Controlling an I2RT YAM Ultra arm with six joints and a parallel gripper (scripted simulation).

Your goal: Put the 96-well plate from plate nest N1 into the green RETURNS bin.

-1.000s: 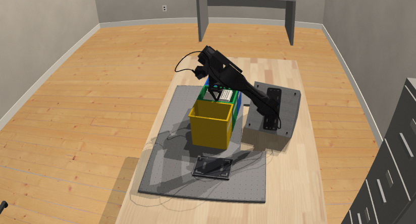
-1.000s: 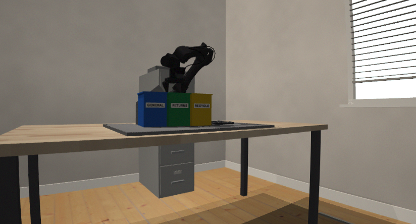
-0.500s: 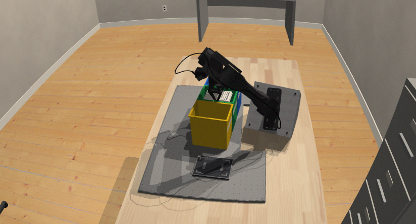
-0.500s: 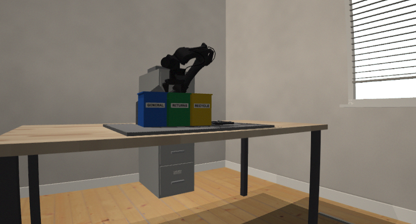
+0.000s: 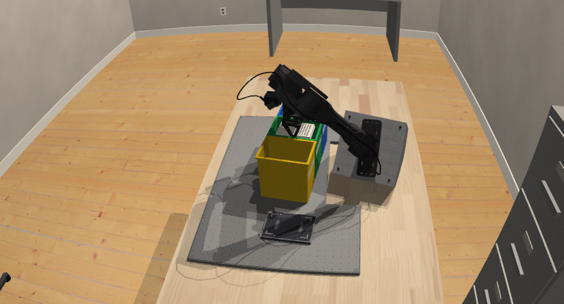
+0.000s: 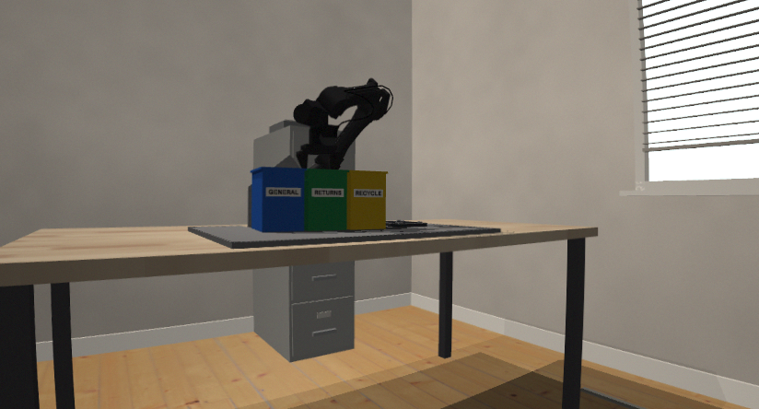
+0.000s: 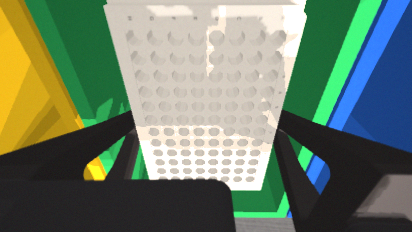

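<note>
My hand is right at the white 96-well plate. The rest, counted from my hand: green returns bin (80 mm below); blue general bin (130 mm to the right, 80 mm below, 10 mm ahead); yellow recycle bin (130 mm to the left, 80 mm below, 10 mm behind).
</note>
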